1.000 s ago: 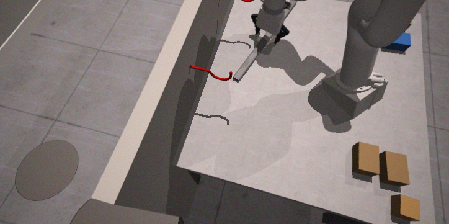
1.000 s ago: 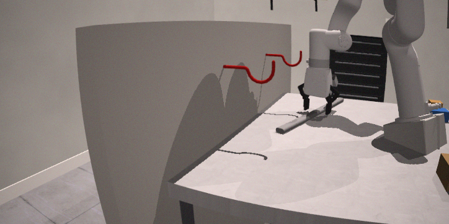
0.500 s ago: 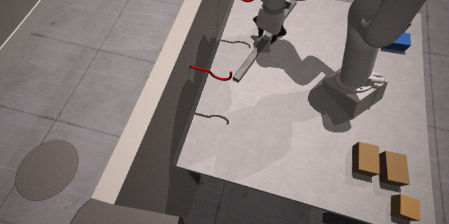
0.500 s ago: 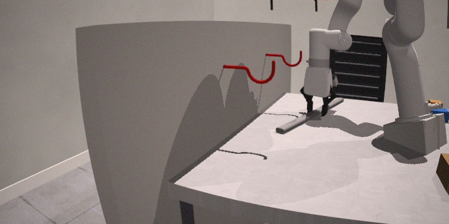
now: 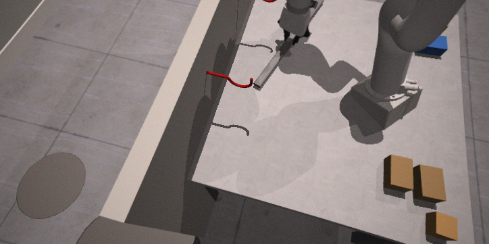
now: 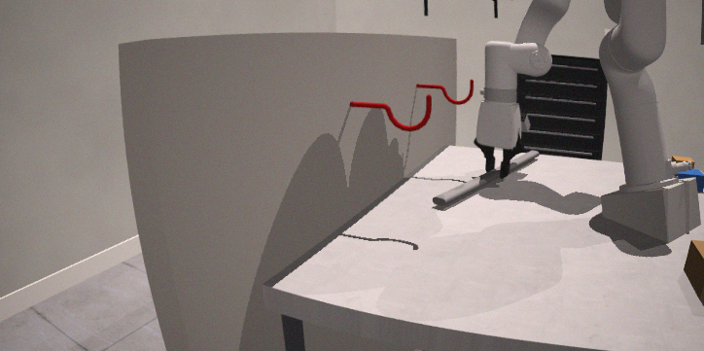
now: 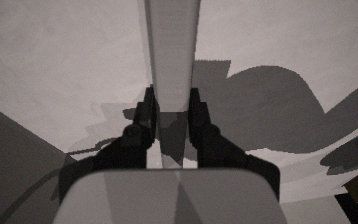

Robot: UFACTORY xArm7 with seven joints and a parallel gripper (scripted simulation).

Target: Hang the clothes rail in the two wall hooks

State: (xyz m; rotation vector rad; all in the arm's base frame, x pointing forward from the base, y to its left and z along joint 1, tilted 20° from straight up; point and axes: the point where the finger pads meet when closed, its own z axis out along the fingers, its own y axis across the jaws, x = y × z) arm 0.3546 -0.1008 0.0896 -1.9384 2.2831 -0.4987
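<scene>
My hand is 1 cm above the grey clothes rail. The rest, counted from my hand: grey wall panel (24 cm below, 21 cm ahead, 19 cm to the left); blue block (48 cm behind, 16 cm to the right, 1 cm below).
</scene>
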